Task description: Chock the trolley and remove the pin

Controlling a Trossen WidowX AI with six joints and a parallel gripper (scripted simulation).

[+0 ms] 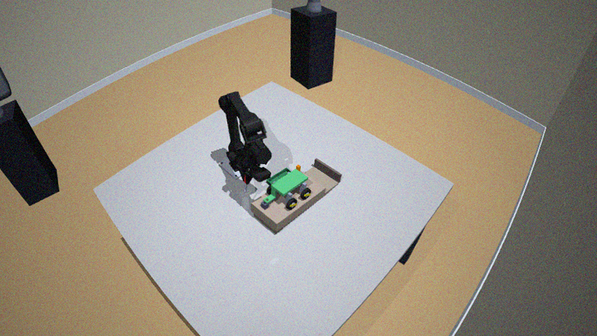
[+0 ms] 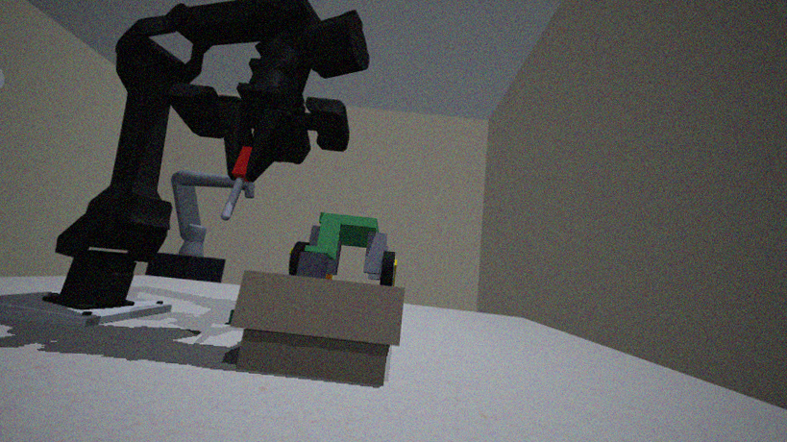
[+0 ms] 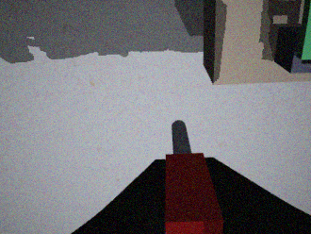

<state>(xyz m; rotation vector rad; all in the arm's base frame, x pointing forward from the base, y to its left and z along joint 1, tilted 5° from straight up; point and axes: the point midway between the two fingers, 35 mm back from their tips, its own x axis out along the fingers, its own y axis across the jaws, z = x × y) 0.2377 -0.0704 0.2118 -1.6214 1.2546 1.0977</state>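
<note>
Right now my gripper tip is 200 mm to the right of the green tray, 180 mm above it and 60 mm past it. Round my gripper tip: stop pin: right at my gripper tip; brown ramp: 150 mm to the left, 130 mm below, 70 mm ahead; green-decked trolley: 150 mm to the left, 70 mm below, 70 mm ahead.
</note>
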